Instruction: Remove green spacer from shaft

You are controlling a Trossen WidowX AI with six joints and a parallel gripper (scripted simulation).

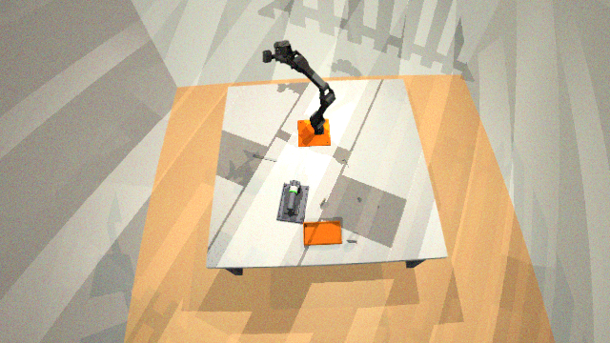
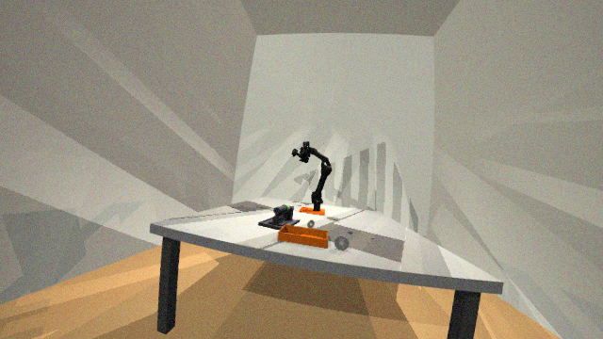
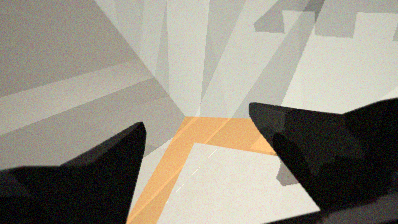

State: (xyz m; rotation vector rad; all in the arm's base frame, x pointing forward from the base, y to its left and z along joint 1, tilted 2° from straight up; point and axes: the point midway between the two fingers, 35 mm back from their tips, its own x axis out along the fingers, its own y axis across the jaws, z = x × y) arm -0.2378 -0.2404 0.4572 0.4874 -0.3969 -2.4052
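The grey shaft is 66 cm ahead of my gripper tip, 38 cm below it and 11 cm to the left of it. Also, from my gripper tip: grey spacer: 69 cm ahead, 38 cm below, 10 cm to the left; green spacer: 72 cm ahead, 38 cm below, 10 cm to the left; baseplate: 75 cm ahead, 41 cm below, 9 cm to the left.
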